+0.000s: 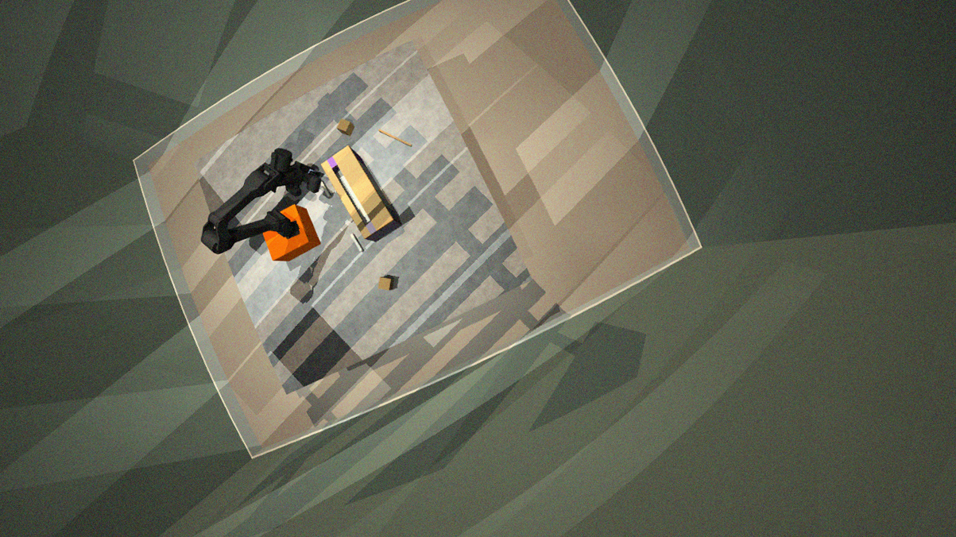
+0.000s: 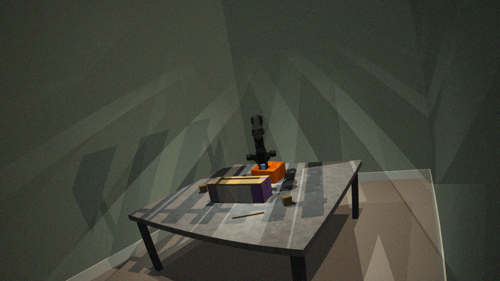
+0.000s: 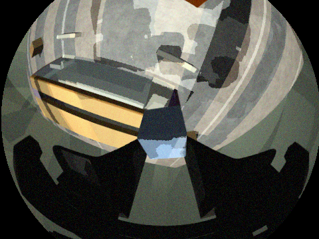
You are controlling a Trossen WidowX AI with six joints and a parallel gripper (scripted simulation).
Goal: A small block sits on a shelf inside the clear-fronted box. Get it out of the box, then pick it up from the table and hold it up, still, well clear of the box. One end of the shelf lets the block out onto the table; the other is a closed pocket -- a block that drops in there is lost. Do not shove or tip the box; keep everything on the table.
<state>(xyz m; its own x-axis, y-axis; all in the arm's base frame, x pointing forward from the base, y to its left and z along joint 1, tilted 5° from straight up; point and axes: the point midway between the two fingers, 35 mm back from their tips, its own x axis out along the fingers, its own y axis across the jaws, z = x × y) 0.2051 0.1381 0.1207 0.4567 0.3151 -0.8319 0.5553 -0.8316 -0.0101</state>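
The pale blue block lies 10 mm to the right of my gripper tip, 10 mm behind it and 10 mm above it. Round my gripper tip: thin stick: 330 mm ahead, 170 mm below, 90 mm to the left; then clear-fronted box: 130 mm to the right, 110 mm below, 80 mm ahead.
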